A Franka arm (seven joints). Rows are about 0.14 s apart.
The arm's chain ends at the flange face. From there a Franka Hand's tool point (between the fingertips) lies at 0.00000 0.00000 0.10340 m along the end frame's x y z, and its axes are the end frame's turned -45 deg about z.
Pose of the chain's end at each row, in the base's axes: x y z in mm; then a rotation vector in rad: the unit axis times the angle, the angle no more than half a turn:
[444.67, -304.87, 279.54, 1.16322, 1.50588, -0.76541]
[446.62, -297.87, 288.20, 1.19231, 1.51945, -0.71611]
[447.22, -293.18, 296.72, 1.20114, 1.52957, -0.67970]
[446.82, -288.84, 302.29, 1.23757, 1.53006, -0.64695]
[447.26, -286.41, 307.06, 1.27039, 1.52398, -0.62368]
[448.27, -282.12, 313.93, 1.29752, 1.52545, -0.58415]
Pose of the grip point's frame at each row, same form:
[480.01, -398.30, 252.83, 0.53633, 1.97617, -1.27336]
[483.37, -389.68, 257.99, 0.55754, 1.99403, -1.21678]
[485.74, -383.62, 264.66, 0.56058, 2.00213, -1.17737]
[485.26, -378.33, 267.58, 0.59484, 2.01238, -1.13838]
[485.26, -375.36, 270.51, 0.62852, 2.01613, -1.11072]
[487.18, -369.69, 275.08, 0.65263, 2.02251, -1.06653]

